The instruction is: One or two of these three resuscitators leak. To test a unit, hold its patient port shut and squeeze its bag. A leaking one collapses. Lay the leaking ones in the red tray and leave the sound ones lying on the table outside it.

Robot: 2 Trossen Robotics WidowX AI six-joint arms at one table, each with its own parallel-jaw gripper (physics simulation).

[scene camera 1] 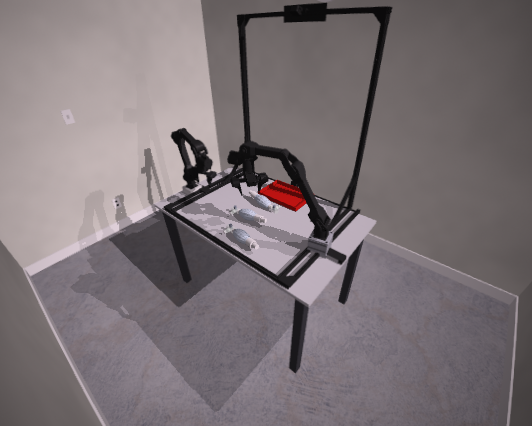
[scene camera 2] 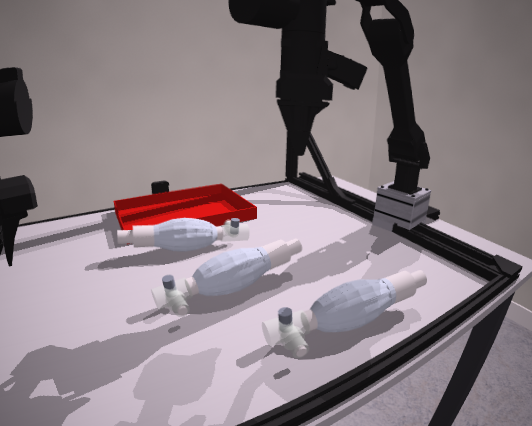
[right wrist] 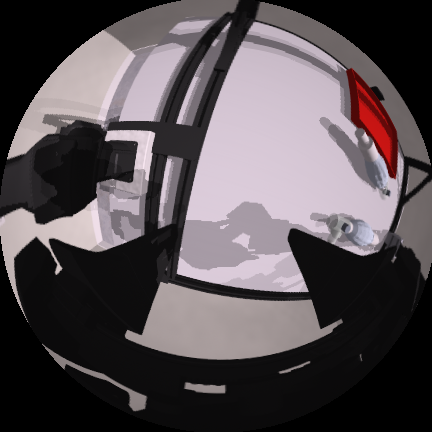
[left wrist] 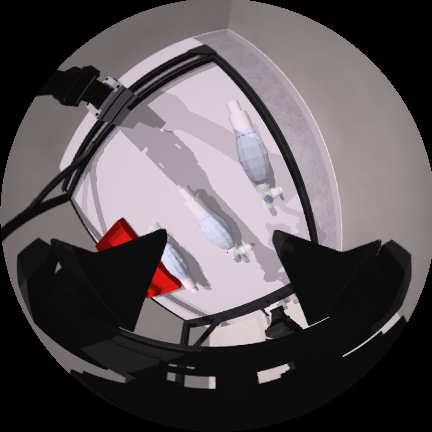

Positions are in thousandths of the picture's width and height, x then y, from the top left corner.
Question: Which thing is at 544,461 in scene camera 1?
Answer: A red tray.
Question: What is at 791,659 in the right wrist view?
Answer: My right gripper.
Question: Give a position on a red tray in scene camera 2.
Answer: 407,478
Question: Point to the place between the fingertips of my left gripper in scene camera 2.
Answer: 561,349
